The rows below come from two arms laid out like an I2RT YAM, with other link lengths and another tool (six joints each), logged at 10 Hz.
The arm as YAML. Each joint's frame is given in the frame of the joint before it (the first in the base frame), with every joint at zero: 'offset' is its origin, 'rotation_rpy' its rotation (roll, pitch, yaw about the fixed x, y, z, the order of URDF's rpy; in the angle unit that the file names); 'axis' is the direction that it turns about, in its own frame. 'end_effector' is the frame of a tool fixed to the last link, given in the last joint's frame.
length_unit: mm
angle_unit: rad
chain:
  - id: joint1
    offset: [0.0, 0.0, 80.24]
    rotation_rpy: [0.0, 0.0, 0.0]
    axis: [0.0, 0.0, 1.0]
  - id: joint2
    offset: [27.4, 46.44, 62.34]
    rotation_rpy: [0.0, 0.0, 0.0]
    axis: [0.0, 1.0, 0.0]
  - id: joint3
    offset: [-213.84, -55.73, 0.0]
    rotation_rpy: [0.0, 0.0, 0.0]
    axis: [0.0, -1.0, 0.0]
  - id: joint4
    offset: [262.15, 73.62, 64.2]
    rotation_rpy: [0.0, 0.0, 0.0]
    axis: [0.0, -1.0, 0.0]
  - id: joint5
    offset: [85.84, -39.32, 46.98]
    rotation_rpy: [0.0, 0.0, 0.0]
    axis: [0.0, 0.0, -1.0]
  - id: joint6
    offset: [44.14, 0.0, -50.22]
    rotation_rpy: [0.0, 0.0, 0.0]
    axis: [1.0, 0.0, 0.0]
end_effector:
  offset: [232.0, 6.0, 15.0]
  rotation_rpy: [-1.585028, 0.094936, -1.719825]
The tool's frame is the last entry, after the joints.
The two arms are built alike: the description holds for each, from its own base.
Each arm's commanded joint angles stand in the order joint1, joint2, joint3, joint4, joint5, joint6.
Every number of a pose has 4 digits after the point.
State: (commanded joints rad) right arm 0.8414 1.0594 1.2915 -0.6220 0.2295 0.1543; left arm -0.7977 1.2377 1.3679 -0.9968 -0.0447 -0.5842
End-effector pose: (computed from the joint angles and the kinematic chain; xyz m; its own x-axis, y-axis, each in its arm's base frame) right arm 0.3566 0.3475 0.3283 0.3855 -0.9184 -0.0890 -0.3905 -0.0750 -0.9175; left arm 0.3487 -0.2849 0.1710 -0.4315 -0.8167 0.3831 -0.7960 0.1448 -0.5878
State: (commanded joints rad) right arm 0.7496 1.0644 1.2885 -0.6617 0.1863 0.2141; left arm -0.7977 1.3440 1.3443 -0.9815 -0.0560 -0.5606
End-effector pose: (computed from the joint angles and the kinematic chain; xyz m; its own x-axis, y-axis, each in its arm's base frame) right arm 0.3779 0.3196 0.3104 0.3064 -0.9419 -0.1379 -0.4622 -0.0206 -0.8865; left arm 0.3507 -0.2828 0.1188 -0.4186 -0.8469 0.3279 -0.8294 0.2094 -0.5179
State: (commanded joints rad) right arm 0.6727 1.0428 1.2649 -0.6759 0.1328 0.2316; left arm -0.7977 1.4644 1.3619 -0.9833 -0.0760 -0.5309
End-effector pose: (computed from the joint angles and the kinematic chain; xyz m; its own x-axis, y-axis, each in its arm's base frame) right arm 0.3892 0.2983 0.3014 0.2669 -0.9491 -0.1674 -0.4934 0.0147 -0.8697; left arm 0.3534 -0.2781 0.0767 -0.4165 -0.8698 0.2644 -0.8506 0.2702 -0.4511
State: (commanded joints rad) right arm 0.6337 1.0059 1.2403 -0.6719 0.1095 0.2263; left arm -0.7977 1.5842 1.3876 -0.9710 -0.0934 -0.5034
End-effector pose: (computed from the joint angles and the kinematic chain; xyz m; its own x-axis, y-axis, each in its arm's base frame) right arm 0.3924 0.2850 0.3053 0.2536 -0.9508 -0.1781 -0.4850 0.0343 -0.8738; left arm 0.3577 -0.2761 0.0401 -0.4224 -0.8815 0.2112 -0.8620 0.3186 -0.3942
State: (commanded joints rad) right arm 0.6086 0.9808 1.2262 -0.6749 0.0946 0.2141; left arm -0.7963 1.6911 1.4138 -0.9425 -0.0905 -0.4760
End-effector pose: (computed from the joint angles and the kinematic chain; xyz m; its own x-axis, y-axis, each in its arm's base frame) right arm 0.3934 0.2761 0.3074 0.2488 -0.9524 -0.1761 -0.4775 0.0375 -0.8778; left arm 0.3615 -0.2806 0.0096 -0.4379 -0.8795 0.1864 -0.8659 0.3567 -0.3508
